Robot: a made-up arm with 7 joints. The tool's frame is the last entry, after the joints.
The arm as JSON. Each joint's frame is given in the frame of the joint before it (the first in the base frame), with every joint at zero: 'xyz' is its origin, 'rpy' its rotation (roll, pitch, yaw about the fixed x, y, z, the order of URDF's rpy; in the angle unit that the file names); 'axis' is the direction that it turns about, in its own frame. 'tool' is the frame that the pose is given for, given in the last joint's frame.
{
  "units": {
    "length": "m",
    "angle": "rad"
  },
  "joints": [
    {
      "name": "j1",
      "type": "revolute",
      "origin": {
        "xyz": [
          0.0,
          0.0,
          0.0
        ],
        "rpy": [
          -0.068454,
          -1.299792,
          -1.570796
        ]
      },
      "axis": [
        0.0,
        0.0,
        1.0
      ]
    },
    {
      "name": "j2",
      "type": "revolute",
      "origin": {
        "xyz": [
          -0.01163,
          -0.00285,
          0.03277
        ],
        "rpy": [
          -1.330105,
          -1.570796,
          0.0
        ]
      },
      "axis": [
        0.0,
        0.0,
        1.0
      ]
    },
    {
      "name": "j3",
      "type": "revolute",
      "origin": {
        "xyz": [
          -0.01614,
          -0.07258,
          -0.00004
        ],
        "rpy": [
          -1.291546,
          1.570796,
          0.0
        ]
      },
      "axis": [
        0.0,
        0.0,
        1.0
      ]
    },
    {
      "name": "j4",
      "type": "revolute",
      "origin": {
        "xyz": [
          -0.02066,
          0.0,
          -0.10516
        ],
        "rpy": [
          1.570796,
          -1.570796,
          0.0
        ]
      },
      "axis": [
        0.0,
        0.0,
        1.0
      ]
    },
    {
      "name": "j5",
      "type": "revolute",
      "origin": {
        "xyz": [
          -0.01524,
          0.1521,
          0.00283
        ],
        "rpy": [
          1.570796,
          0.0,
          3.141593
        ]
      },
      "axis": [
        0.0,
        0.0,
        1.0
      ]
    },
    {
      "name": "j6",
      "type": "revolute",
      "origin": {
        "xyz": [
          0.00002,
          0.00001,
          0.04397
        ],
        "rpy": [
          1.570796,
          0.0,
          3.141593
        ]
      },
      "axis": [
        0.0,
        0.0,
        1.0
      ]
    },
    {
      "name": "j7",
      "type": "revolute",
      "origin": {
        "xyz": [
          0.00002,
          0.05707,
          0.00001
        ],
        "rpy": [
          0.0,
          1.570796,
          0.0
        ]
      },
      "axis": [
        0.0,
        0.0,
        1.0
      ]
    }
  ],
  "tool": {
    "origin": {
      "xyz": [
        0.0,
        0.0,
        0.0
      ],
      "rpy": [
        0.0,
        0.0,
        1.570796
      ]
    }
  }
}
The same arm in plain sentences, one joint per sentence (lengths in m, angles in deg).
The arm has seven revolute joints in a row. What follows holds with every joint at zero, and every direction is one of the base frame's.
The first joint is mounted at the same point as the base frame's origin and rotates about the direction (0.068403, 0.961235, 0.26711).
The second joint is mounted 0.0006 m along -x and 0.0348 m along +y and 0.0024 m along -z from the first joint and rotates about the direction (0.968889, -0.0002, -0.247497).
The third joint is mounted 0.0184 m along -x and 0.0045 m along +y and 0.0719 m along -z from the second joint and rotates about the direction (0.247497, -0.0001, 0.968889).
The fourth joint is mounted 0.006 m along -x and 0.107 m along -z from the third joint and rotates about the direction (0.0002, 1, 0).
The fifth joint is mounted 0.1436 m along +x and 0.0028 m along +y and 0.0524 m along -z from the fourth joint and rotates about the direction (0.968889, -0.0002, -0.247497).
The sixth joint is mounted 0.0426 m along +x and 0.0109 m along -z from the fifth joint and rotates about the direction (0.0002, 1, 0).
The seventh joint is mounted 0.0553 m along +x and 0.0141 m along -z from the sixth joint and rotates about the direction (0.247497, -0.0001, 0.968889).
The tool frame, which is the frame that the pose is given for, is mounted at the same point as the seventh joint; its axes are the base frame's turned by roll 0, pitch 14.33 and yaw -0.01 deg (as in URDF: about the fixed x, then y, then z).

